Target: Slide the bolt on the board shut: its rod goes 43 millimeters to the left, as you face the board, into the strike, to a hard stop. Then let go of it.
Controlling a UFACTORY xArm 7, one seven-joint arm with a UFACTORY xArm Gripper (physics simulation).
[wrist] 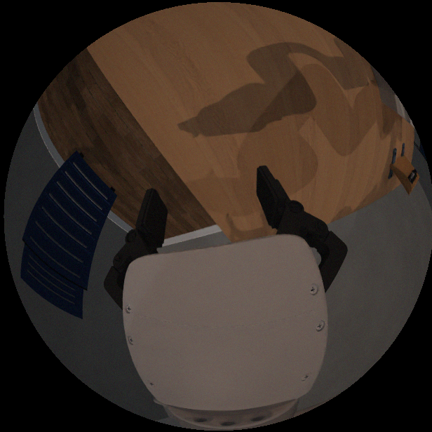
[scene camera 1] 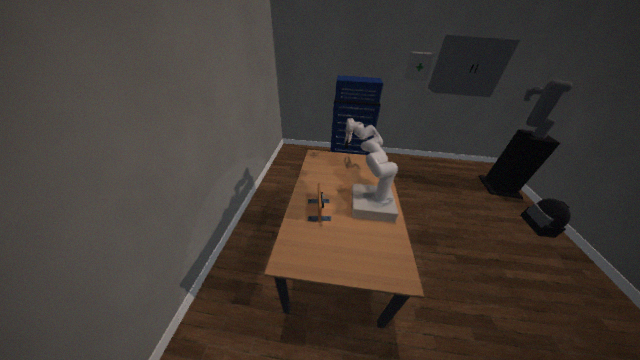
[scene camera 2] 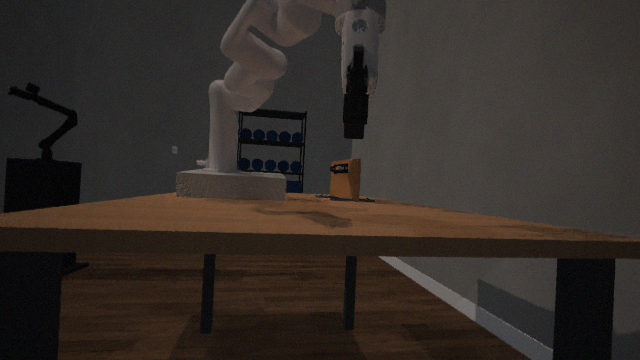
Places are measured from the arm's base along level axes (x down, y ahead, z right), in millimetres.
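Where they show: gripper, fingertip midpoint: [scene camera 1: 347,146] [scene camera 2: 354,132]; arm's base at its link origin: [scene camera 1: 380,198] [scene camera 2: 222,171].
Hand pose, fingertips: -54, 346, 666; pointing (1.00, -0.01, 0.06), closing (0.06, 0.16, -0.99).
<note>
Each offset is from my fingertips to the top centre of the thing, as dx, dy, dz. Level surfaces: height alone.
The orange board {-24, +107, -829} [scene camera 1: 320,212] [scene camera 2: 345,187] [wrist: 402,171] stands upright on blue feet on the table. The dark bolt {-8, +77, -841} [scene camera 1: 322,200] [scene camera 2: 339,169] [wrist: 412,175] sits high on its face, on the side toward the robot base. It is too small and dark to tell the rod's position or the strike. My gripper [scene camera 1: 347,143] [scene camera 2: 354,136] [wrist: 207,188] is open and empty, fingers pointing down. It hangs above the far end of the table in scene camera 1, well apart from the board and higher than its top. In the wrist view the board is at the far right edge.
The robot's white base block [scene camera 1: 375,212] [scene camera 2: 230,185] stands on the wooden table {dx +136} [scene camera 1: 345,255] [scene camera 2: 150,220] [wrist: 165,65], across from the board's bolt side. A blue cabinet [scene camera 1: 357,90] [wrist: 65,230] stands beyond the table's far end. A wall runs along the board's other side.
</note>
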